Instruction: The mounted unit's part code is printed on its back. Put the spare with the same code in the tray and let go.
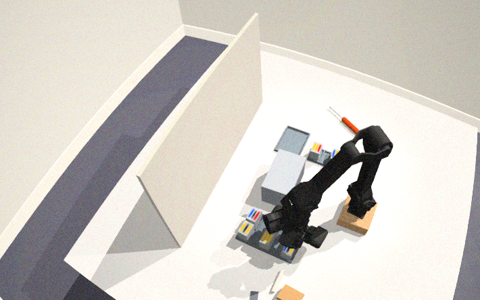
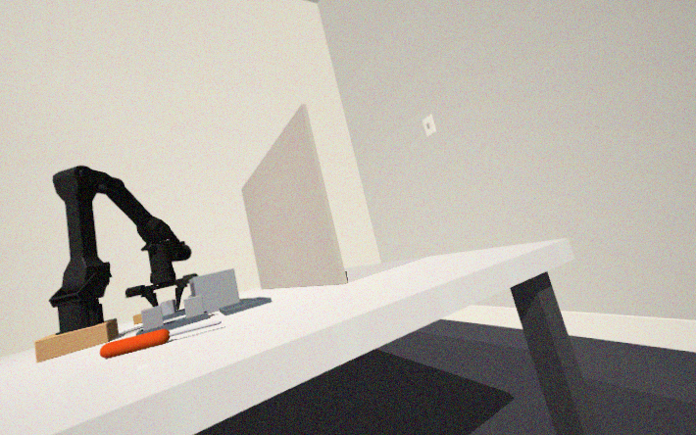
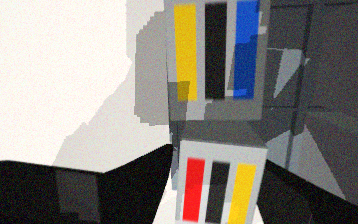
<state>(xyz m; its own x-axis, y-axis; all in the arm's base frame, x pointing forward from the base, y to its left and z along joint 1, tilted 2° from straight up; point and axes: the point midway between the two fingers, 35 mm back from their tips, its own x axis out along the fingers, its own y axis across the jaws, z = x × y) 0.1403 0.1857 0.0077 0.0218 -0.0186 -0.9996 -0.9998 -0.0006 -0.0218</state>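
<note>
Now: the blue-grey tray 34 cm to the right of my gripper tip, 20 cm ahead of it and 1 cm below it. The rest, counted from my gripper tip: white stick: 16 cm to the left, 3 cm behind, 1 cm below; then grey spare: 2 cm above; then grey mounted unit: 14 cm to the right, 14 cm ahead, 3 cm above.
</note>
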